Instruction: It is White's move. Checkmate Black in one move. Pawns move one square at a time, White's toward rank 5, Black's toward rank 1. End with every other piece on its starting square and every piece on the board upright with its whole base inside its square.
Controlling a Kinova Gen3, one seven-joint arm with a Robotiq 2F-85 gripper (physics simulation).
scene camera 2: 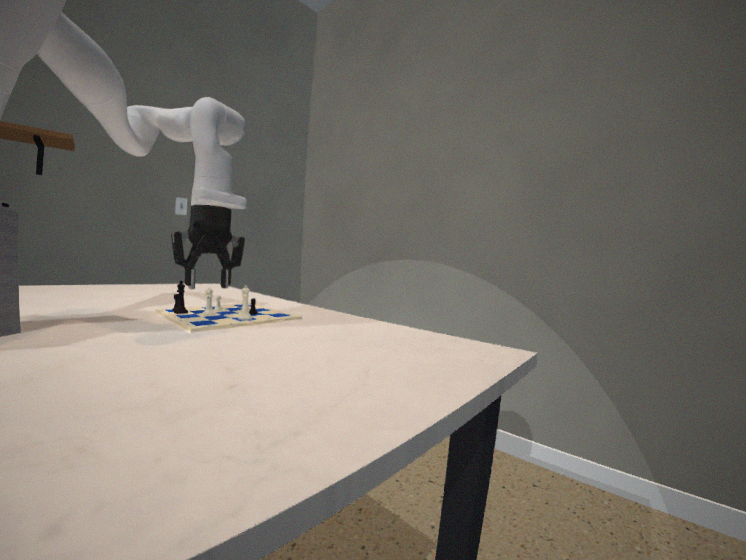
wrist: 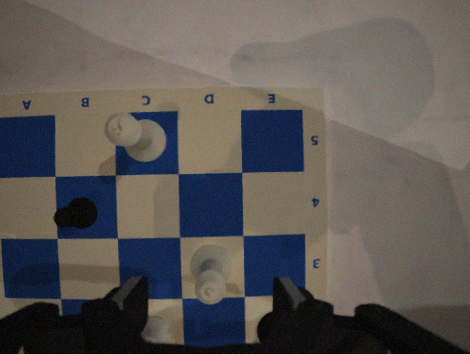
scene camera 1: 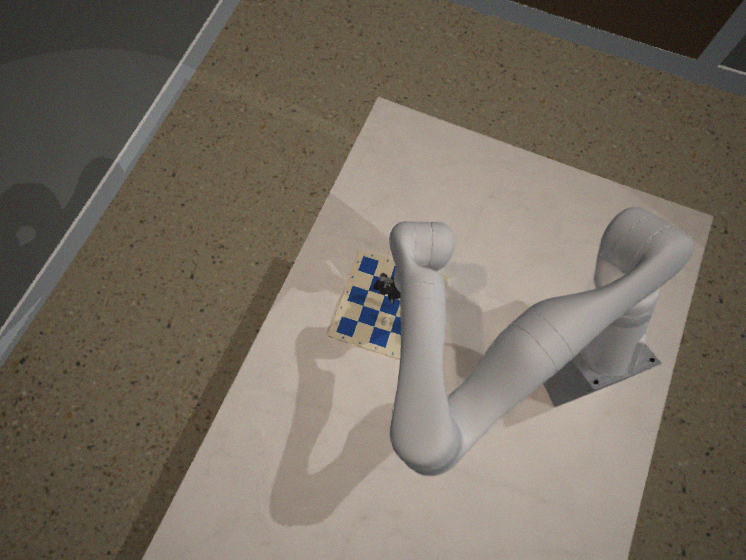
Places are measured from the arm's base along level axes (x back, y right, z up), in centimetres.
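Where they show: gripper, fingertip midpoint: (scene camera 2: 208, 288) (wrist: 210, 298); arm's base, link origin: (scene camera 1: 607, 353).
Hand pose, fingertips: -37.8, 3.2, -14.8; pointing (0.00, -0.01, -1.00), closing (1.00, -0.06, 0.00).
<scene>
Each offset is from my fingertips to the top centre of the thing, as dx, dy, dz. Level surfaces: height alone.
My gripper (scene camera 1: 387, 288) (scene camera 2: 207, 283) (wrist: 210, 298) is open and empty, above the board (scene camera 1: 335, 332) (scene camera 2: 192, 329) (wrist: 315, 97). In the wrist view its fingers stand either side of a white piece @[+0.0, +0.3, +0.3] (scene camera 2: 209, 299) (wrist: 210, 262) upright on D3, apart from it. A tall white piece with a crown-like top @[-3.6, +8.0, +1.3] (scene camera 2: 245, 301) (wrist: 147, 140) stands on C5. A black pawn @[-7.7, +3.8, -1.9] (scene camera 2: 253, 306) (wrist: 82, 213) stands on B4. A small white pawn @[-3.7, -3.7, -1.9] (scene camera 1: 385, 321) (scene camera 2: 218, 302) (wrist: 156, 327) stands on C2, partly behind the left finger in the wrist view. A tall black king @[+3.8, -4.1, +1.3] (scene camera 2: 181, 295) and a second black piece @[+3.5, -7.3, -1.7] (scene camera 2: 176, 303) overlap; their squares are unclear.
The board lies on a pale table @[dz -5.6] (scene camera 1: 512, 500) (scene camera 2: 271, 415). The white arm (scene camera 1: 421, 337) (scene camera 2: 210, 150) hides the board's right part in scene camera 1. The arm's base (scene camera 1: 617, 349) is bolted to the table on the right.
</scene>
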